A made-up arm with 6 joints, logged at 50 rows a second.
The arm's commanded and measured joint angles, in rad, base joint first. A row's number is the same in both.
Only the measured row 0 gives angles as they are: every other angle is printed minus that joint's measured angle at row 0.
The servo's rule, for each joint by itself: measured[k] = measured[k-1] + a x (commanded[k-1-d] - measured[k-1]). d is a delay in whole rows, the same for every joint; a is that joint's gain. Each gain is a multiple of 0.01, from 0.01 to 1. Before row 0 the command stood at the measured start. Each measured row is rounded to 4 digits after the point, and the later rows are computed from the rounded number. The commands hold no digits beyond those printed.
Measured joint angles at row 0:
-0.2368, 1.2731, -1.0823, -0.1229, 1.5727, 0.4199
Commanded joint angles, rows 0 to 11:
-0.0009, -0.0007, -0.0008, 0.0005, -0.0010, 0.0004
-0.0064, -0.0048, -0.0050, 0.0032, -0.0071, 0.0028
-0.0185, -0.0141, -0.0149, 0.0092, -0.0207, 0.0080
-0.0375, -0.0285, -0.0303, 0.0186, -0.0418, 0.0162
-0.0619, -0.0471, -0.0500, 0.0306, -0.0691, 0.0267
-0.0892, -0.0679, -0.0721, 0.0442, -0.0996, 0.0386
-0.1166, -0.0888, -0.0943, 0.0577, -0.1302, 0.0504
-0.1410, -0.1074, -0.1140, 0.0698, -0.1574, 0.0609
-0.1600, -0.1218, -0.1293, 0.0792, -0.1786, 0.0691
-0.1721, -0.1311, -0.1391, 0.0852, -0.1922, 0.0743
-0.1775, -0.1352, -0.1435, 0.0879, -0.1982, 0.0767
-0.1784, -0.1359, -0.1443, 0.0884, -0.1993, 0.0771
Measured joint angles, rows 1 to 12:
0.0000, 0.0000, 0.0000, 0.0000, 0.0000, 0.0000
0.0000, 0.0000, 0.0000, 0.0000, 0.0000, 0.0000
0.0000, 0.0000, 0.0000, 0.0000, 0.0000, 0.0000
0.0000, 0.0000, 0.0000, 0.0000, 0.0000, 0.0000
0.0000, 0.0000, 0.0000, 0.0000, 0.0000, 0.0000
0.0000, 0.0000, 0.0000, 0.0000, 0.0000, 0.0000
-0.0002, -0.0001, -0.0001, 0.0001, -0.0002, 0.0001
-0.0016, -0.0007, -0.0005, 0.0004, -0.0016, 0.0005
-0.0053, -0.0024, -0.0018, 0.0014, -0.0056, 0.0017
-0.0124, -0.0058, -0.0044, 0.0033, -0.0132, 0.0040
-0.0233, -0.0112, -0.0085, 0.0063, -0.0249, 0.0076
-0.0378, -0.0186, -0.0142, 0.0105, -0.0406, 0.0126
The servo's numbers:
d 6
a 0.22 0.13 0.09 0.11 0.21 0.16

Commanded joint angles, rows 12 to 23:
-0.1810, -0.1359, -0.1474, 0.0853, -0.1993, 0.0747
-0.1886, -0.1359, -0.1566, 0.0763, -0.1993, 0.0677
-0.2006, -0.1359, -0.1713, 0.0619, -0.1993, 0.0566
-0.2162, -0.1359, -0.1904, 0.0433, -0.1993, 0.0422
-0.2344, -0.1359, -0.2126, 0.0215, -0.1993, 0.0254
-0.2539, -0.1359, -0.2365, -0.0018, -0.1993, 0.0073
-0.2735, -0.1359, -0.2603, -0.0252, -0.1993, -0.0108
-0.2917, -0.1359, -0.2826, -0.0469, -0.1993, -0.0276
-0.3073, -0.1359, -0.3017, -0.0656, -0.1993, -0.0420
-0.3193, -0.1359, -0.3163, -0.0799, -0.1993, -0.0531
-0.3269, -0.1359, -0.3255, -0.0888, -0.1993, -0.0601
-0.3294, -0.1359, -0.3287, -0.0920, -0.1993, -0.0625
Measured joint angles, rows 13 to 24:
-0.0551, -0.0277, -0.0214, 0.0157, -0.0594, 0.0186
-0.0740, -0.0381, -0.0297, 0.0217, -0.0800, 0.0254
-0.0929, -0.0490, -0.0387, 0.0280, -0.1007, 0.0324
-0.1103, -0.0597, -0.0477, 0.0343, -0.1199, 0.0391
-0.1251, -0.0695, -0.0563, 0.0402, -0.1363, 0.0451
-0.1368, -0.0781, -0.0642, 0.0455, -0.1495, 0.0502
-0.1465, -0.0856, -0.0717, 0.0499, -0.1600, 0.0541
-0.1558, -0.0921, -0.0793, 0.0528, -0.1683, 0.0563
-0.1657, -0.0978, -0.0876, 0.0538, -0.1748, 0.0563
-0.1768, -0.1028, -0.0969, 0.0526, -0.1799, 0.0540
-0.1895, -0.1071, -0.1073, 0.0492, -0.1840, 0.0494
-0.2037, -0.1108, -0.1189, 0.0436, -0.1872, 0.0427

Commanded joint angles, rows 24 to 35:
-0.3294, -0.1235, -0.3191, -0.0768, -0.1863, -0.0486
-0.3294, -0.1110, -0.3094, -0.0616, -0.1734, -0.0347
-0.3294, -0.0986, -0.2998, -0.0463, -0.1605, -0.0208
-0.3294, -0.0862, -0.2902, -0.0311, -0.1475, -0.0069
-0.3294, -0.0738, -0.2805, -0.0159, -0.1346, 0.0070
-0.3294, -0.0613, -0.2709, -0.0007, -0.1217, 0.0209
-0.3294, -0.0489, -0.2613, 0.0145, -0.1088, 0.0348
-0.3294, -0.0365, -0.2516, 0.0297, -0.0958, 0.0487
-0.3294, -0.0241, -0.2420, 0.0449, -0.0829, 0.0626
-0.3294, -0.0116, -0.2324, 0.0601, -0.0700, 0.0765
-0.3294, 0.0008, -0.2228, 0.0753, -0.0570, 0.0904
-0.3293, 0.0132, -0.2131, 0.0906, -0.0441, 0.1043
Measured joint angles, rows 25 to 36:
-0.2191, -0.1141, -0.1316, 0.0360, -0.1897, 0.0341
-0.2351, -0.1169, -0.1452, 0.0269, -0.1917, 0.0242
-0.2510, -0.1194, -0.1593, 0.0167, -0.1933, 0.0136
-0.2660, -0.1215, -0.1734, 0.0061, -0.1946, 0.0029
-0.2794, -0.1234, -0.1871, -0.0043, -0.1956, -0.0072
-0.2904, -0.1250, -0.1998, -0.0139, -0.1964, -0.0160
-0.2990, -0.1248, -0.2105, -0.0208, -0.1943, -0.0212
-0.3057, -0.1230, -0.2194, -0.0253, -0.1899, -0.0234
-0.3109, -0.1198, -0.2266, -0.0276, -0.1837, -0.0230
-0.3150, -0.1154, -0.2323, -0.0280, -0.1761, -0.0204
-0.3182, -0.1100, -0.2366, -0.0267, -0.1674, -0.0160
-0.3207, -0.1037, -0.2397, -0.0238, -0.1578, -0.0101

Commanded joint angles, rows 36 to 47:
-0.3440, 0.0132, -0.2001, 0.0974, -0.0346, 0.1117
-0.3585, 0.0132, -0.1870, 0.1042, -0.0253, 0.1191
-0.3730, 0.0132, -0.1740, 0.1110, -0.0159, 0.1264
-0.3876, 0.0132, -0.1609, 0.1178, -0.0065, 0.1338
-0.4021, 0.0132, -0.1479, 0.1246, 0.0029, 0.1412
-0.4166, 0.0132, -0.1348, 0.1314, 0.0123, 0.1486
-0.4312, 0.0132, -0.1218, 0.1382, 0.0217, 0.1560
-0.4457, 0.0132, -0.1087, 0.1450, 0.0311, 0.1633
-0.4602, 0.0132, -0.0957, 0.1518, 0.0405, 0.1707
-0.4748, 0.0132, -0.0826, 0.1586, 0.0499, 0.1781
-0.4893, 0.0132, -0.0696, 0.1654, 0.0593, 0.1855
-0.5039, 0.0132, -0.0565, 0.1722, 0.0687, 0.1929
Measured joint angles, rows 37 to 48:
-0.3226, -0.0966, -0.2416, -0.0196, -0.1475, -0.0029
-0.3241, -0.0888, -0.2425, -0.0142, -0.1366, 0.0054
-0.3253, -0.0804, -0.2425, -0.0077, -0.1253, 0.0146
-0.3262, -0.0715, -0.2416, -0.0002, -0.1137, 0.0245
-0.3269, -0.0621, -0.2399, 0.0081, -0.1018, 0.0350
-0.3274, -0.0523, -0.2375, 0.0172, -0.0897, 0.0461
-0.3311, -0.0438, -0.2341, 0.0260, -0.0781, 0.0566
-0.3371, -0.0364, -0.2299, 0.0346, -0.0670, 0.0666
-0.3450, -0.0300, -0.2249, 0.0430, -0.0563, 0.0762
-0.3544, -0.0244, -0.2191, 0.0512, -0.0458, 0.0854
-0.3649, -0.0195, -0.2127, 0.0593, -0.0356, 0.0943
-0.3763, -0.0152, -0.2057, 0.0672, -0.0255, 0.1030

